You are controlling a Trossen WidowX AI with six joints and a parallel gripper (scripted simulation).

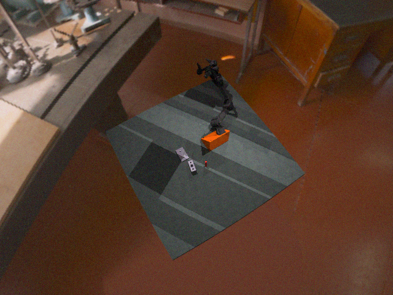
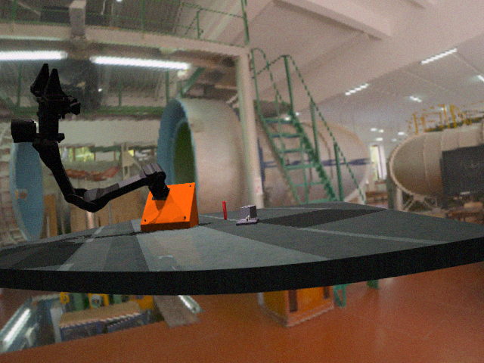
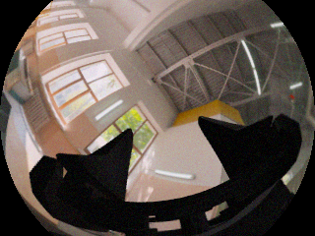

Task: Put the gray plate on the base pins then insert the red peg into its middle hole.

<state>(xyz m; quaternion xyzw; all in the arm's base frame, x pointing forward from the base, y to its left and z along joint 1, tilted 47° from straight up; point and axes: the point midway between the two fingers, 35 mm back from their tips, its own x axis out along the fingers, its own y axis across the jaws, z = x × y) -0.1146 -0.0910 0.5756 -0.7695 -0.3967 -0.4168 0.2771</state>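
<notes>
My gripper tip is 610 mm to the right of the gray plate, 460 mm above it and 400 mm short of it. Also, from my gripper tip: base (490 mm below, 460 mm to the left, 420 mm ahead); then red peg (640 mm to the left, 460 mm below, 280 mm ahead).
</notes>
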